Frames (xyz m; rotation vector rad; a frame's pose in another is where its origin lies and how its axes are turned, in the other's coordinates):
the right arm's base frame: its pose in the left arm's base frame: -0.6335 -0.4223 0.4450 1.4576 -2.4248 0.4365
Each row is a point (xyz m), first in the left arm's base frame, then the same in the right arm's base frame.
Working: the left arm's base frame: its pose in the right arm's base frame: -0.7979 -0.3238 0.1900 -1.4576 2.4248 -0.4365

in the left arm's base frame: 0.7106 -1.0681 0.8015
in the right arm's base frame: 0.0479 -1.5217 -0.1811
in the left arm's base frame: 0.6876 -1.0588 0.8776
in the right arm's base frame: 0.0802 -1.5058 -0.2526
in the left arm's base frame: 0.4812 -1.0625 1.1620
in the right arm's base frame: 0.2863 -1.3563 -0.4949
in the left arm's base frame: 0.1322 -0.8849 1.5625
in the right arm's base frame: 0.4560 -1.0126 -0.9033
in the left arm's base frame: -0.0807 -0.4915 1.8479
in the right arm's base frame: 0.3461 -0.6804 -1.3022
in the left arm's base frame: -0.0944 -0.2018 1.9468
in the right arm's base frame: 0.1575 -0.5502 -1.5057
